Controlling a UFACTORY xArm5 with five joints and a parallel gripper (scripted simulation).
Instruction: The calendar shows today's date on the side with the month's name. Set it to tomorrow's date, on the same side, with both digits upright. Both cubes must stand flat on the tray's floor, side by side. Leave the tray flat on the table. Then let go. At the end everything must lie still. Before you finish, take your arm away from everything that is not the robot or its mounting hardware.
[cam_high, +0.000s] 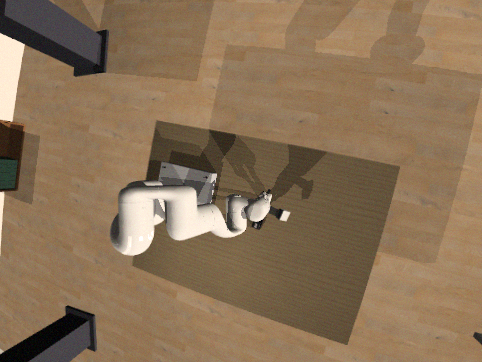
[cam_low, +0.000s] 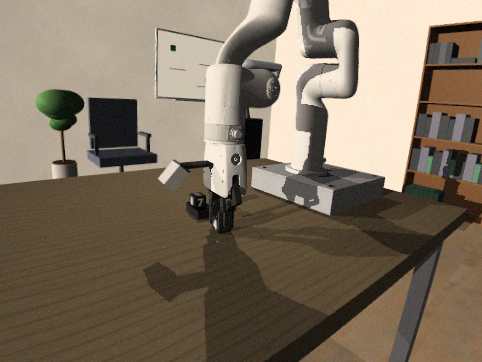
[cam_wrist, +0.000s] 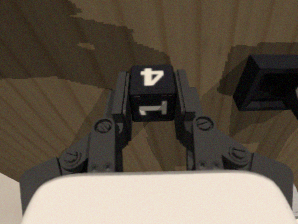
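Right now my hand is 40 mm past the dark calendar tray, 100 mm to the left of it and 20 mm above it.
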